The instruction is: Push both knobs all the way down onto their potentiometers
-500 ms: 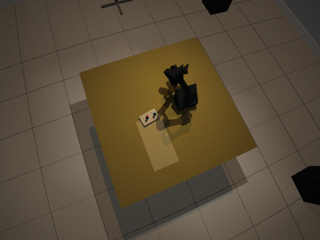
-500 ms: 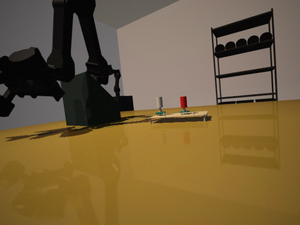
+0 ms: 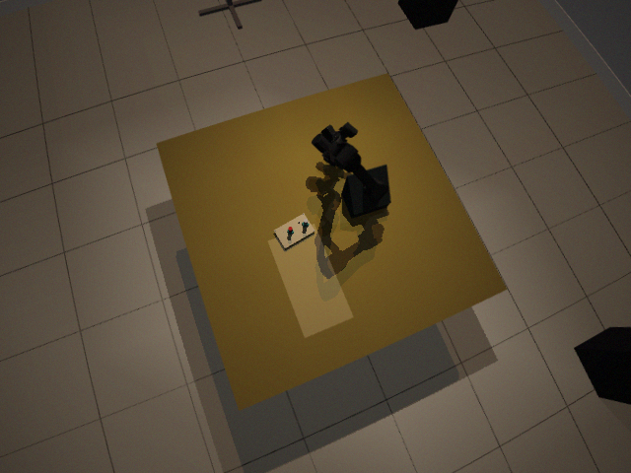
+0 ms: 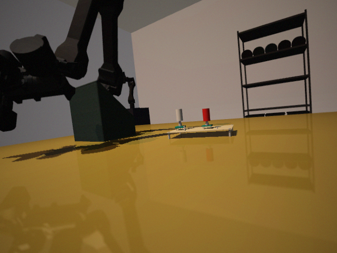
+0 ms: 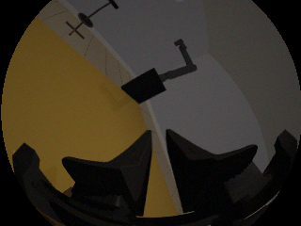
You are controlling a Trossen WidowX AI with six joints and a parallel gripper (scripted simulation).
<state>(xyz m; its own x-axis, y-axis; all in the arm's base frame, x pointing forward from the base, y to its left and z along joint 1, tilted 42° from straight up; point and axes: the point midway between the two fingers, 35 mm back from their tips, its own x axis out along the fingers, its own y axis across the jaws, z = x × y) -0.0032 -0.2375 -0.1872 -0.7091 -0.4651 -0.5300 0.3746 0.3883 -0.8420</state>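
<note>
My gripper tip is 340 mm short of the white knob, 350 mm to the right of it and 100 mm above it. Also, from my gripper tip: red knob 420 mm ahead, 360 mm to the left, 100 mm below.
</note>
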